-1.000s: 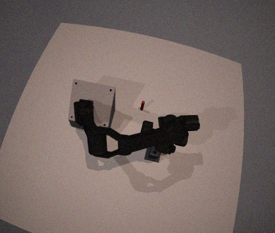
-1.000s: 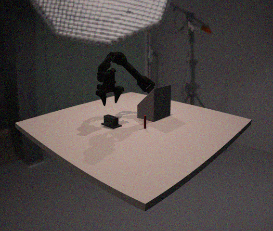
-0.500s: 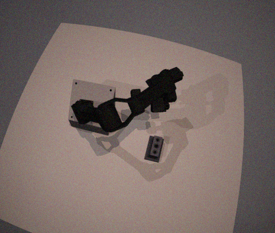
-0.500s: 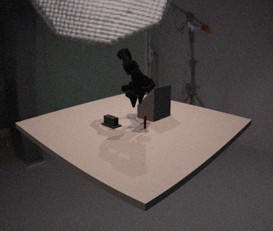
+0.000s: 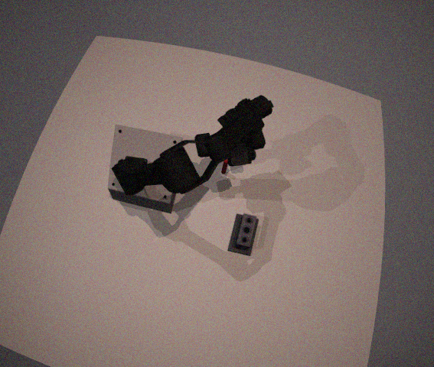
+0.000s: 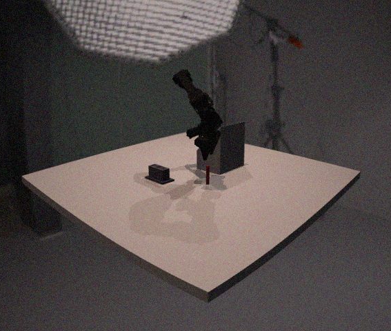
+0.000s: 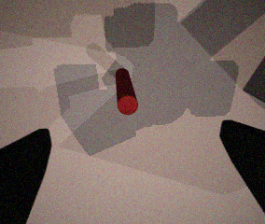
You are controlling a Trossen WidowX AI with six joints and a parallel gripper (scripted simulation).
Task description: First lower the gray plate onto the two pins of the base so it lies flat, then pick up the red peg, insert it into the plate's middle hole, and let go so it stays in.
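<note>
The red peg is 80 mm below my gripper tip. Also, from my gripper tip: dark pin base (90 mm ahead, 200 mm to the right, 110 mm below); gray plate (90 mm ahead, 200 mm to the right, 70 mm below).
</note>
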